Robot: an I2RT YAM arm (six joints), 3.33 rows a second.
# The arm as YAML. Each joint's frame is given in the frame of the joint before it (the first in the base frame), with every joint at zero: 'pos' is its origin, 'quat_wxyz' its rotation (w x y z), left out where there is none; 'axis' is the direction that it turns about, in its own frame. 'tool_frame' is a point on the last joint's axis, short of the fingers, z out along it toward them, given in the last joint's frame.
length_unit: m
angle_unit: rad
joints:
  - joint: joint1
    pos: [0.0, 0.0, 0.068]
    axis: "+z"
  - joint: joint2
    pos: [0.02, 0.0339, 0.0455]
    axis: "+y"
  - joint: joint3
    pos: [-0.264, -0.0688, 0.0]
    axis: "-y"
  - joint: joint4
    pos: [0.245, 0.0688, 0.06]
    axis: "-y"
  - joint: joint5
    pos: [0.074, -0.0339, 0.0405]
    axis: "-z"
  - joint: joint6
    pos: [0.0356, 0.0, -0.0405]
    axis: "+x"
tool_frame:
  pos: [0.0, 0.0, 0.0]
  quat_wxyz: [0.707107, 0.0, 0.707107, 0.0]
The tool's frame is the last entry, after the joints.
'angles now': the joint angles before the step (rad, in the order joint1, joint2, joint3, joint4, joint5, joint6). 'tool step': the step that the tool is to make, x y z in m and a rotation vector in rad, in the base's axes. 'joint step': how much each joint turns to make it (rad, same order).
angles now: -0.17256, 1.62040, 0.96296, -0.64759, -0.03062, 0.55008
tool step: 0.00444, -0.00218, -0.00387, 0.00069, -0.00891, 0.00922
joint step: -0.00538, 0.02123, 0.00478, 0.02465, -0.00605, -0.01349
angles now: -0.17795, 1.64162, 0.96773, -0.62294, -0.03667, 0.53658
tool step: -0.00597, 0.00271, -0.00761, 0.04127, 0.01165, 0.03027
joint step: 0.00003, -0.00288, -0.03451, 0.01172, -0.04511, -0.01917
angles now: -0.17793, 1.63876, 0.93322, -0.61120, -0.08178, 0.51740
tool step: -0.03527, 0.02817, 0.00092, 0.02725, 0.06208, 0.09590
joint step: 0.08233, -0.12351, -0.11362, -0.07594, -0.02105, -0.00925
